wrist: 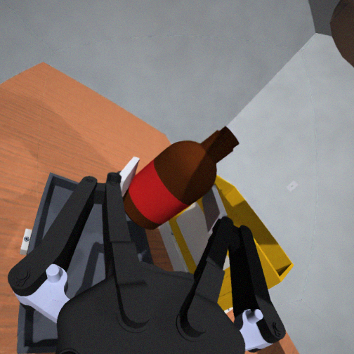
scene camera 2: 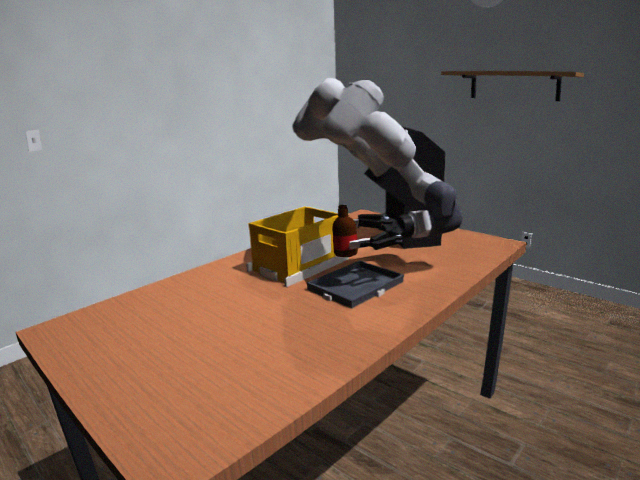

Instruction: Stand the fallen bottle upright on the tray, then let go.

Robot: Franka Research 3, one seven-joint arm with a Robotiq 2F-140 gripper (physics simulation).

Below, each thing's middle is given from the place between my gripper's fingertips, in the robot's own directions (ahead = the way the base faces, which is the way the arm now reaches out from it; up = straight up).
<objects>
Now: hand 1 cm past the dark grey tray [scene camera 2: 358,282], 3 cm to the right of it and 16 cm above it. Also, from my hand: yellow crate [scene camera 2: 287,243] (8 cm behind, 23 cm to the right, 8 cm below); brown bottle [scene camera 2: 344,228] (1 cm above).
</objects>
